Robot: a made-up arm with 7 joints. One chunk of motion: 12 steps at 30 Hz.
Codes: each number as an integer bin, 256 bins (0 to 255) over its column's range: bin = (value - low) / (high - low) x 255, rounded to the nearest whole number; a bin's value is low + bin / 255 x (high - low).
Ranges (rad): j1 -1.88..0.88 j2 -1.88..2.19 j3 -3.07..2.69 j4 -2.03..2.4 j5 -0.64..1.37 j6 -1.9..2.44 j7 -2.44..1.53
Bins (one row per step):
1: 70 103 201 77 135 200 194
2: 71 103 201 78 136 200 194
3: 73 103 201 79 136 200 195
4: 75 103 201 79 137 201 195
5: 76 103 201 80 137 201 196
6: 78 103 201 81 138 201 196
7: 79 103 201 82 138 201 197
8: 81 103 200 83 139 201 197
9: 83 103 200 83 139 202 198
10: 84 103 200 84 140 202 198
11: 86 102 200 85 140 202 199
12: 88 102 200 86 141 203 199
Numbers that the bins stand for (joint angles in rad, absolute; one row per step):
1: -1.1224 -0.2360 1.4702 -0.6923 0.4241 1.5039 0.5803
2: -1.1115 -0.2360 1.4702 -0.6749 0.4320 1.5039 0.5803
3: -1.0899 -0.2360 1.4702 -0.6576 0.4320 1.5039 0.5959
4: -1.0682 -0.2360 1.4702 -0.6576 0.4399 1.5209 0.5959
5: -1.0574 -0.2360 1.4702 -0.6402 0.4399 1.5209 0.6115
6: -1.0358 -0.2360 1.4702 -0.6228 0.4478 1.5209 0.6115
7: -1.0249 -0.2360 1.4702 -0.6055 0.4478 1.5209 0.6270
8: -1.0033 -0.2360 1.4476 -0.5881 0.4556 1.5209 0.6270
9: -0.9816 -0.2360 1.4476 -0.5881 0.4556 1.5380 0.6426
10: -0.9708 -0.2360 1.4476 -0.5707 0.4635 1.5380 0.6426
11: -0.9492 -0.2520 1.4476 -0.5533 0.4635 1.5380 0.6582
12: -0.9275 -0.2520 1.4476 -0.5360 0.4714 1.5550 0.6582

